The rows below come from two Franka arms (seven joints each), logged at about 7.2 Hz.
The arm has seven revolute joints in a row. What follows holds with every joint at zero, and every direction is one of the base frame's.
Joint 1 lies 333 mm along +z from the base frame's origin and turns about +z.
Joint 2 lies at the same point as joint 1 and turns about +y.
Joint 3 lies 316 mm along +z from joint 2 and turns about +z.
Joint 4 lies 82.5 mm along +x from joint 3 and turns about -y.
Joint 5 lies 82.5 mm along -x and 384 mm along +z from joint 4 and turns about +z.
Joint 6 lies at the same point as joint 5 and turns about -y.
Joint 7 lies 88 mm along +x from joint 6 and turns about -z.
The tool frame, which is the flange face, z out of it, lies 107 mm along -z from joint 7; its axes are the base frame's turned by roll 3.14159, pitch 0 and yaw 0 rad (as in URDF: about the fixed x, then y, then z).
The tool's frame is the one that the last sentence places.
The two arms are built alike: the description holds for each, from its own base.
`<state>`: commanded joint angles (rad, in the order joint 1, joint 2, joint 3, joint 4, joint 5, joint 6, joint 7); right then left.
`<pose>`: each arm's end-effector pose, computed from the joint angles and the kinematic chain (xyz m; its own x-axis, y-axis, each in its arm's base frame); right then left.
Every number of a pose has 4 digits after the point.
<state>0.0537 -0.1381 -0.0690 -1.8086 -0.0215 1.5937 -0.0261 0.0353 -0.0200 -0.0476 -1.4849 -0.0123 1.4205 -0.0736</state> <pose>0.5080 -0.0121 0.5876 0.9969 0.0127 -0.0773 0.0135 -0.9999 0.0099 0.5324 -0.0083 0.6624 0.9972 0.0595 -0.0451 0.0599 -0.9982 0.0080</pose>
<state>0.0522 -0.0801 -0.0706 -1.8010 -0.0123 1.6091 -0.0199 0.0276 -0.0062 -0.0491 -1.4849 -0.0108 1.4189 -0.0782</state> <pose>0.5244 -0.0121 0.5625 0.9937 0.0029 -0.1119 0.0034 -1.0000 0.0043 0.5366 -0.0129 0.6549 0.9967 0.0551 -0.0604 0.0555 -0.9984 0.0058</pose>
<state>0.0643 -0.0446 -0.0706 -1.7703 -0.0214 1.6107 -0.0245 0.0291 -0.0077 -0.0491 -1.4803 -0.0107 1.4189 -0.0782</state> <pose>0.5356 -0.0063 0.5582 0.9931 0.0195 -0.1153 0.0214 -0.9997 0.0152 0.5361 -0.0121 0.6578 0.9969 0.0566 -0.0543 0.0570 -0.9984 0.0060</pose>
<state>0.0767 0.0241 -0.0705 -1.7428 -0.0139 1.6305 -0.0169 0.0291 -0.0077 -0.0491 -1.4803 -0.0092 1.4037 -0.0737</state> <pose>0.5554 0.0024 0.5351 0.9904 0.0237 -0.1362 0.0257 -0.9996 0.0130 0.5344 -0.0119 0.6566 0.9962 0.0522 -0.0693 0.0526 -0.9986 0.0037</pose>
